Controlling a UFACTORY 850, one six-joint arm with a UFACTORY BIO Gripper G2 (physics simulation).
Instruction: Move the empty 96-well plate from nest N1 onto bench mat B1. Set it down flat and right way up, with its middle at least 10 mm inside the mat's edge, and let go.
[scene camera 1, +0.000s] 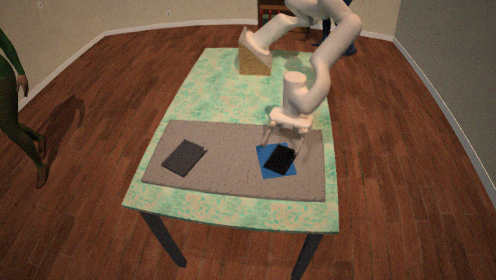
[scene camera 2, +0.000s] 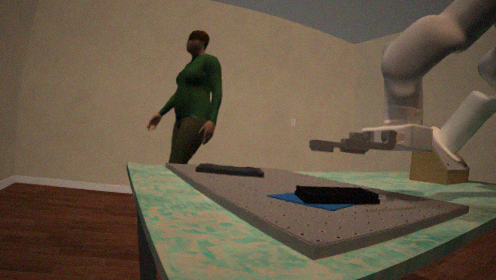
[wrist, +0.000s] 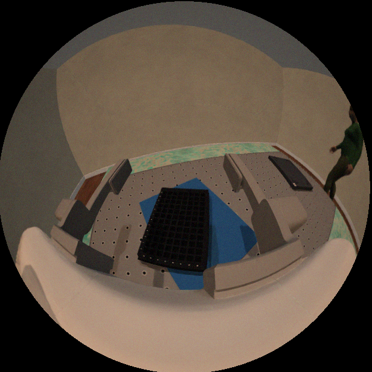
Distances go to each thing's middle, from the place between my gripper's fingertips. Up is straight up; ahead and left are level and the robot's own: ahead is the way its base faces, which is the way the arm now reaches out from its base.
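Positions counted from my hand: black 96-well plate (scene camera 2: 308, 194), 80 mm below, 10 mm to the left, 30 mm behind; blue bench mat B1 (wrist: 229, 238), 90 mm below, 10 mm to the right, 30 mm behind; dark nest N1 (scene camera 1: 186, 156), 80 mm below, 40 mm ahead, 360 mm to the right.
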